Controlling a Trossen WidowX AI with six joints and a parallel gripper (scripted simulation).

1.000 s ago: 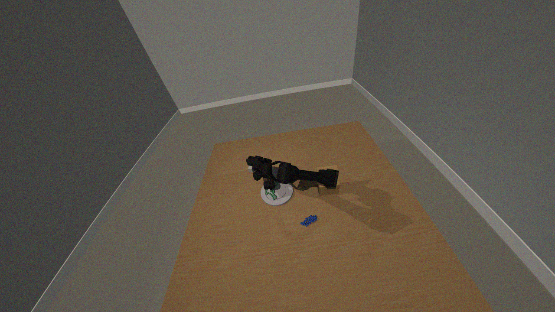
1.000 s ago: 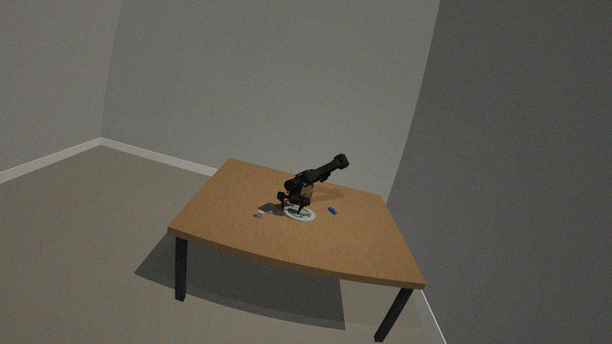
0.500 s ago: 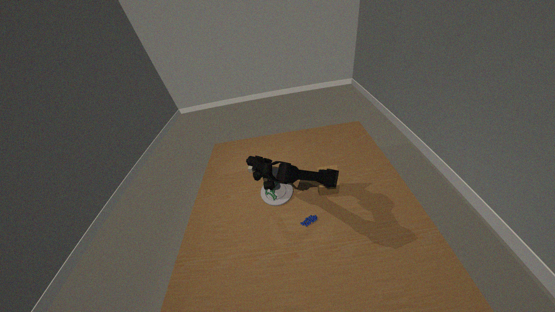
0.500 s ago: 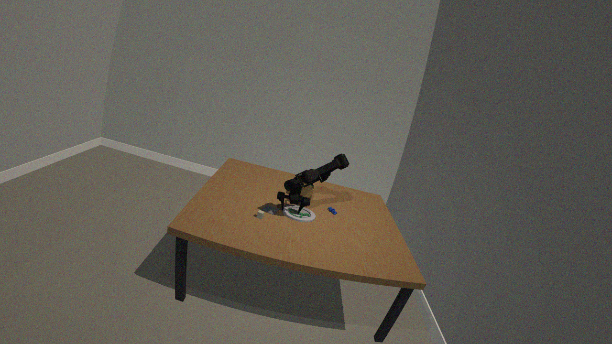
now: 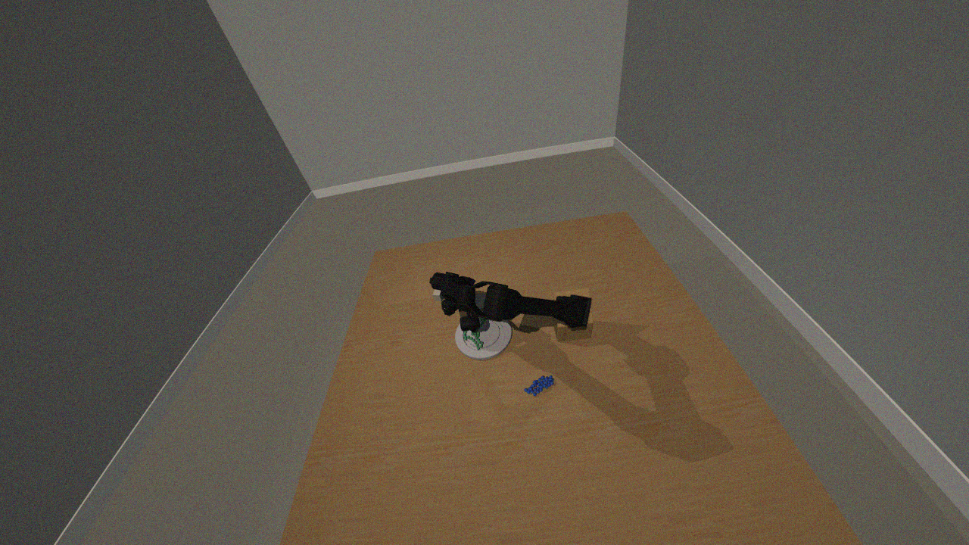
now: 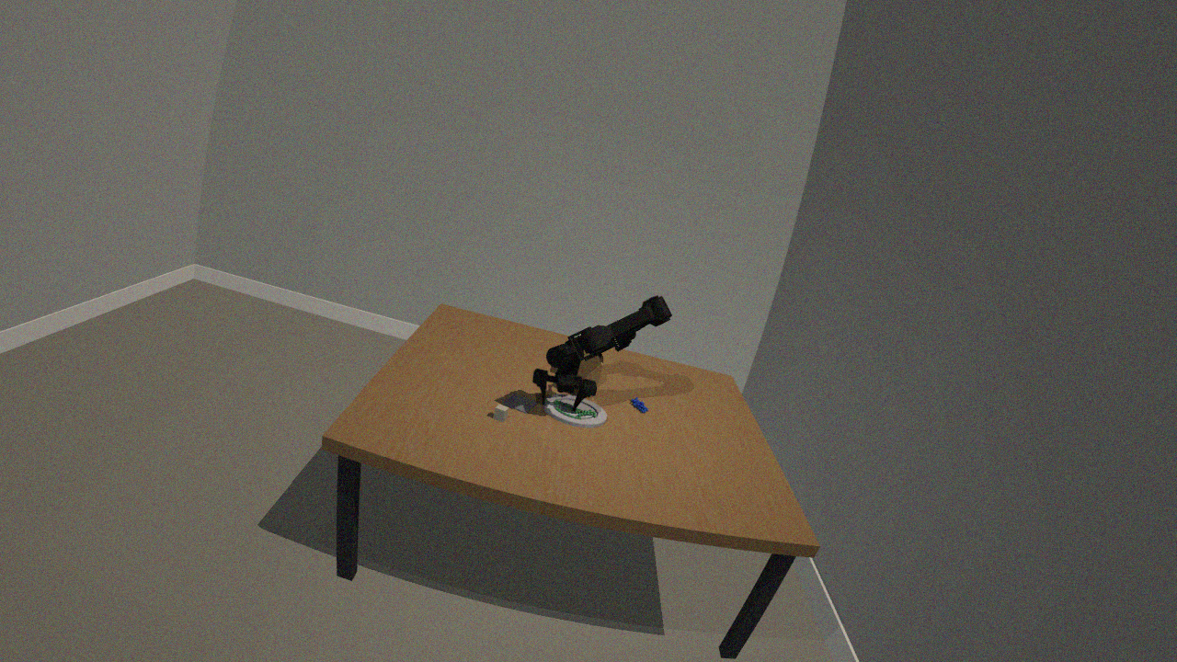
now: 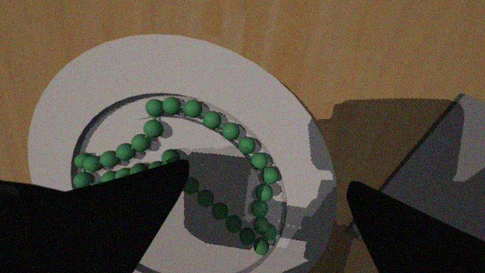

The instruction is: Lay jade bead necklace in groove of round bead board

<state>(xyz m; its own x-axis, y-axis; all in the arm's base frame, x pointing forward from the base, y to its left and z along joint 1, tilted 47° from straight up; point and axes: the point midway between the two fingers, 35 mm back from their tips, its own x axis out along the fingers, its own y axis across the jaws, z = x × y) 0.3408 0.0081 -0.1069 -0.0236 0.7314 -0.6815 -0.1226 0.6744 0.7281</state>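
Now: gripper tip 40 mm past the round bead board, 50 mm to the right of it and 10 mm above it. From my gripper tip the other things lie so: pale block 140 mm ahead, 150 mm to the right; flat grey plate 10 mm ahead, 110 mm to the right, 20 mm below.
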